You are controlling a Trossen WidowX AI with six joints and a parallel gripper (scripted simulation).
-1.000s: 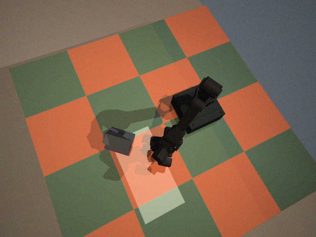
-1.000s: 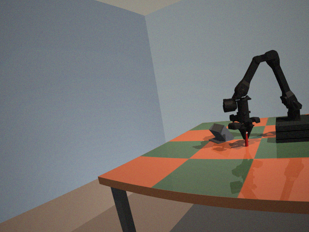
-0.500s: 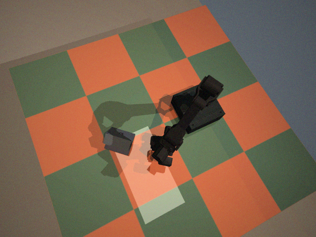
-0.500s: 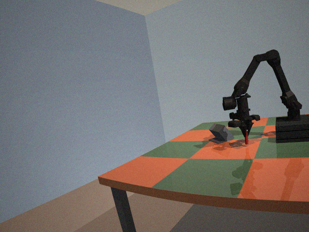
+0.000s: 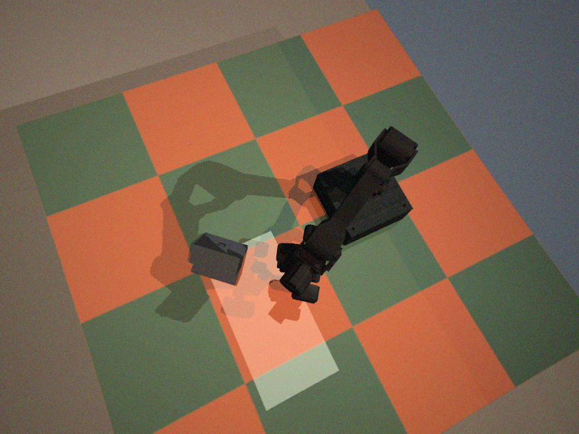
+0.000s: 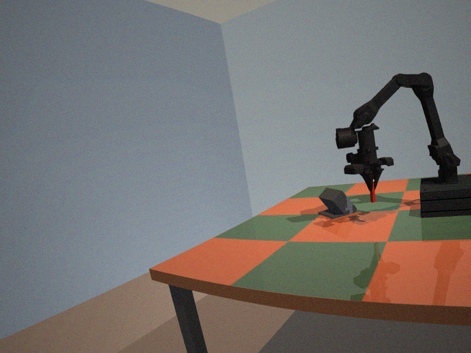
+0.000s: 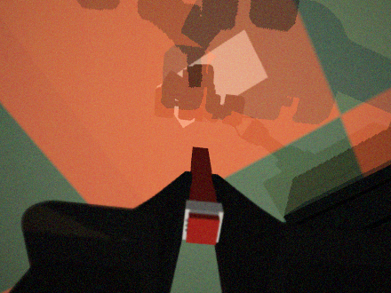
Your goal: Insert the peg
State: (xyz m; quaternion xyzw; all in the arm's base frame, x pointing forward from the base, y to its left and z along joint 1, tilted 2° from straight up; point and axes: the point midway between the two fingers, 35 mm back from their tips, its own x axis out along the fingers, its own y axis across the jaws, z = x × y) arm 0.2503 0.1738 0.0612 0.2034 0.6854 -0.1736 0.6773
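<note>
Right now my gripper tip is 20 cm short of the grey sloped panel, 13 cm to the left of it and 7 cm above it. Also, from my gripper tip: red square peg (2 cm above).
</note>
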